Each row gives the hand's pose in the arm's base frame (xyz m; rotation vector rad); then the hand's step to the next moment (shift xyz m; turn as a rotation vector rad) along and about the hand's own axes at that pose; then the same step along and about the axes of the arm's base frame.
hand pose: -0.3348 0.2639 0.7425 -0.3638 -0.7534 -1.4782
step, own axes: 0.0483 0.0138 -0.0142 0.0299 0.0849 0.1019
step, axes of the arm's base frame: 0.0130 -0.0444 0.0242 0.0567 0.0514 0.1124
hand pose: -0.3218 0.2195 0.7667 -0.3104 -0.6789 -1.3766
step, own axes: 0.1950 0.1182 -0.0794 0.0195 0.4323 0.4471
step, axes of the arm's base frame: 0.1432 -0.1779 0.0783 0.3015 0.3257 0.4361
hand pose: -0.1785 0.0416 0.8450 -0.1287 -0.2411 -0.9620
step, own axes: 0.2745 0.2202 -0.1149 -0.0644 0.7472 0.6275
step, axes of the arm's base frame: 0.3485 -0.1181 -0.0400 0.4886 0.6097 0.5880
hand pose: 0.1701 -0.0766 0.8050 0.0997 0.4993 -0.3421
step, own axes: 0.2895 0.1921 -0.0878 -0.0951 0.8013 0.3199
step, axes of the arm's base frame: 0.2647 0.1098 -0.2151 0.3430 0.7238 0.3345
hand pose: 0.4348 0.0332 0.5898 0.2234 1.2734 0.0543
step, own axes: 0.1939 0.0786 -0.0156 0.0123 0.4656 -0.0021
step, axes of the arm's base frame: 0.0489 0.1107 -0.1714 0.0403 0.4572 0.0791
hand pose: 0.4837 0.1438 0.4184 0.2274 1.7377 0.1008
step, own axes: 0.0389 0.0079 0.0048 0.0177 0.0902 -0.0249
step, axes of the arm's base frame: -0.0009 0.0155 -0.0368 -0.0187 0.0932 0.0050
